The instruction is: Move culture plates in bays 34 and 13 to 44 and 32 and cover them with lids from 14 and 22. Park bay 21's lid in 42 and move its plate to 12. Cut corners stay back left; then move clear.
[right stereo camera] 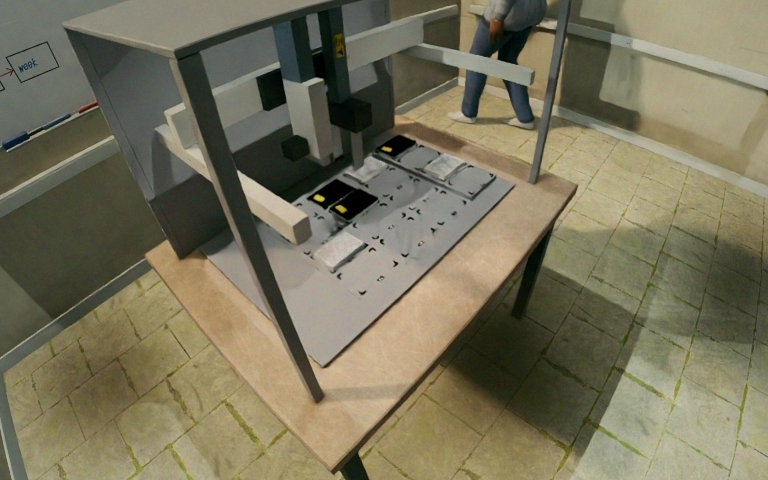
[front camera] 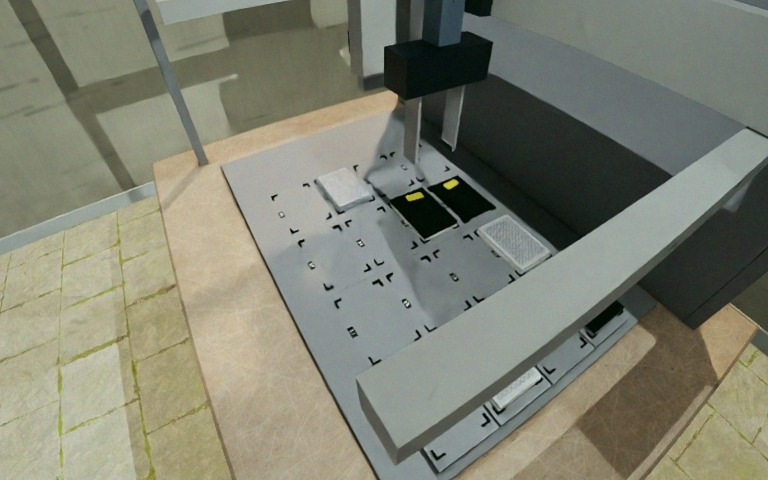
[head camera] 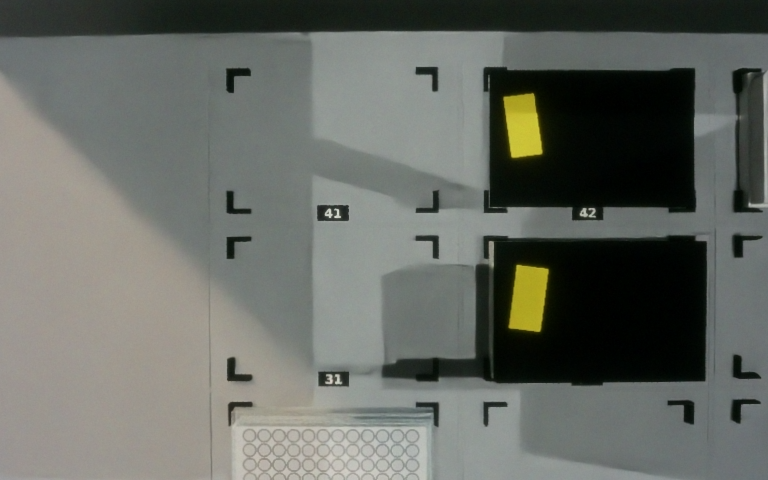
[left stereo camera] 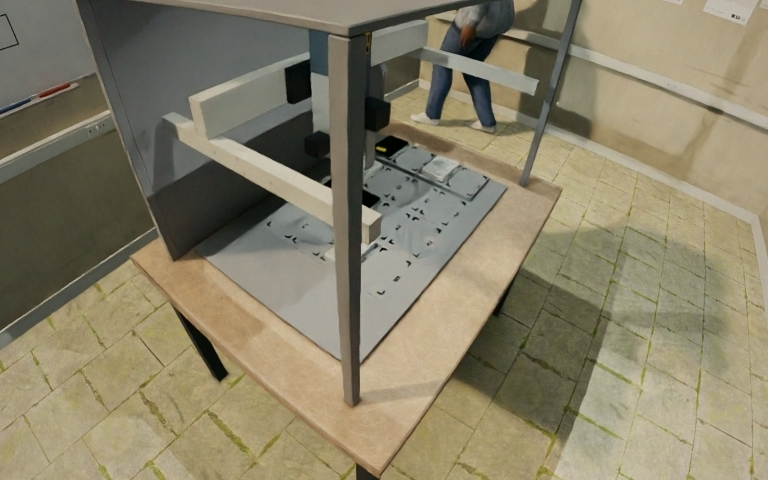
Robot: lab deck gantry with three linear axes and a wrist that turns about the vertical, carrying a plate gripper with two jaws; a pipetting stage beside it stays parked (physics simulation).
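Frame: origin at the robot's base, x ahead, y left, z up, level; metres.
Seen in the pictures: gripper, fingertip midpoint: (right stereo camera: 348, 163) (front camera: 429, 152); robot's base, origin of the base link: (right stereo camera: 362, 293) (front camera: 273, 197) (left stereo camera: 381, 293).
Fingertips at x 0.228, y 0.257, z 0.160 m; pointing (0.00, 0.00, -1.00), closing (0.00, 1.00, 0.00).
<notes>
Pixels of each thing's top centre, then the offset from my fingertips to it.
- uncovered plate, middle of its top: (front camera: 343, 185) (left stereo camera: 349, 248) (right stereo camera: 338, 248) dy -0.107, dx -0.164, dz -0.146 m
- labelled black lid, middle of its top: (right stereo camera: 396, 144) (left stereo camera: 389, 144) dy +0.107, dx +0.328, dz -0.129 m
The gripper (front camera: 431, 153) hangs open and empty above the back left of the deck. A black lid (front camera: 424, 213) (head camera: 600, 311) (right stereo camera: 353, 204) with a yellow label lies over a plate in bay 32; a thin pale plate edge shows along its left side. Another black lid (front camera: 461, 199) (head camera: 600, 138) (right stereo camera: 333, 193) lies in bay 42. The uncovered plate (front camera: 343, 189) (head camera: 331, 452) (right stereo camera: 338, 251) is in bay 21. At the back right, a labelled black lid (left stereo camera: 390, 147) (right stereo camera: 396, 145) covers bay 44; whatever is under it is hidden. Bay 12 shows no plate in the front view.
A white plate (front camera: 514, 243) (right stereo camera: 367, 168) stands in bay 43. Another white plate (front camera: 516, 387) (left stereo camera: 440, 167) (right stereo camera: 444, 165) stands in the right column. A pale gantry rail (front camera: 566, 271) crosses the front view and hides part of the deck. A person (right stereo camera: 498, 73) stands beyond the table.
</notes>
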